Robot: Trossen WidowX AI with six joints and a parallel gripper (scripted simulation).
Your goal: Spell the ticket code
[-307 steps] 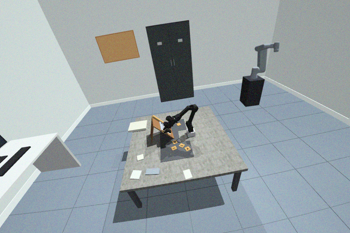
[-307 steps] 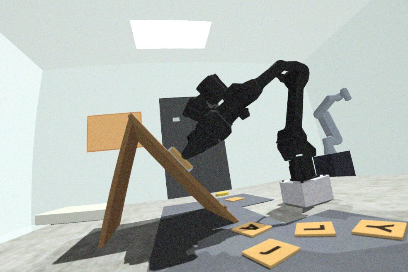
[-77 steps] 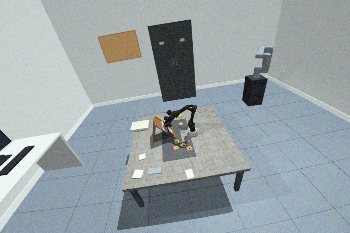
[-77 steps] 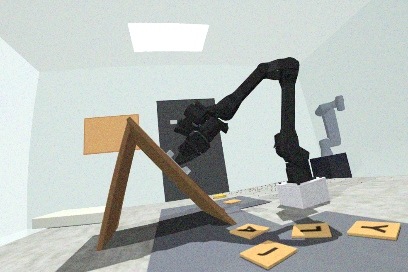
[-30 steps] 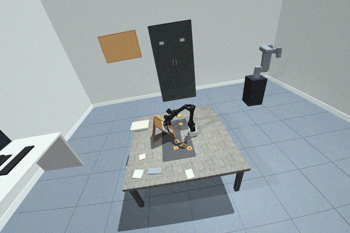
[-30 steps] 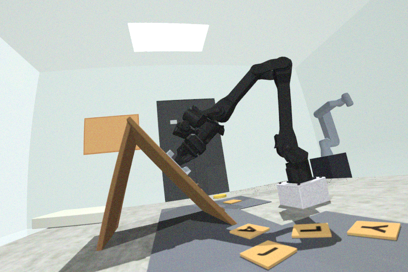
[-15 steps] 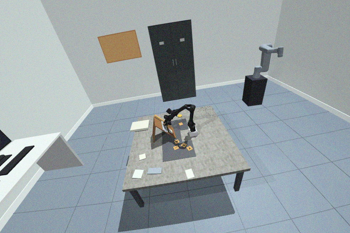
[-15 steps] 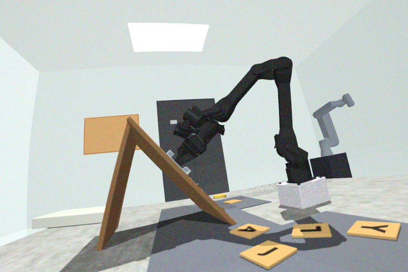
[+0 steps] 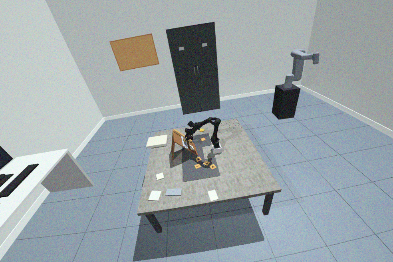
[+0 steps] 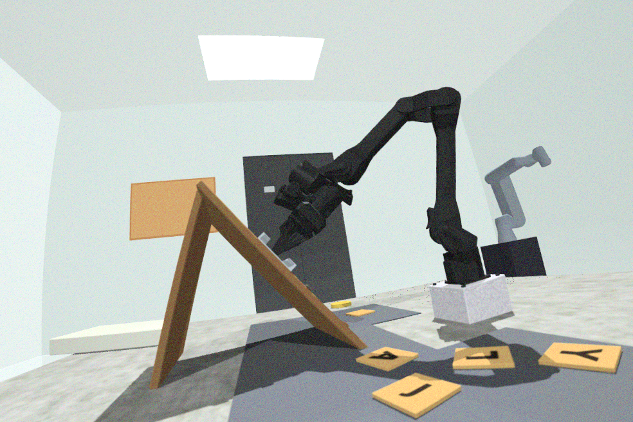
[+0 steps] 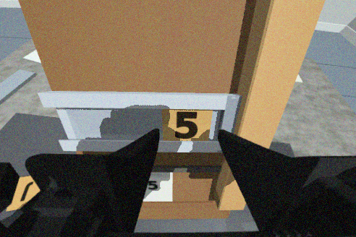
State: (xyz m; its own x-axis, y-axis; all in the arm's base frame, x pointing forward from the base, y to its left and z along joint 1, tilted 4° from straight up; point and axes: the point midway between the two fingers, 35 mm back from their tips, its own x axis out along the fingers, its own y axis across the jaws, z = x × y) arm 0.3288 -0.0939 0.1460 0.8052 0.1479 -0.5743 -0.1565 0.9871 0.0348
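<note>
Now: gripper tip 1 cm short of the orange tile marked 5 and 1 cm above it. From my gripper tip the other things lie so: white ticket (10 cm below, 6 cm behind, 5 cm to the left); dark mat (17 cm below, 16 cm behind, 9 cm to the left); orange tile (21 cm behind, 17 cm to the right, 17 cm below).
</note>
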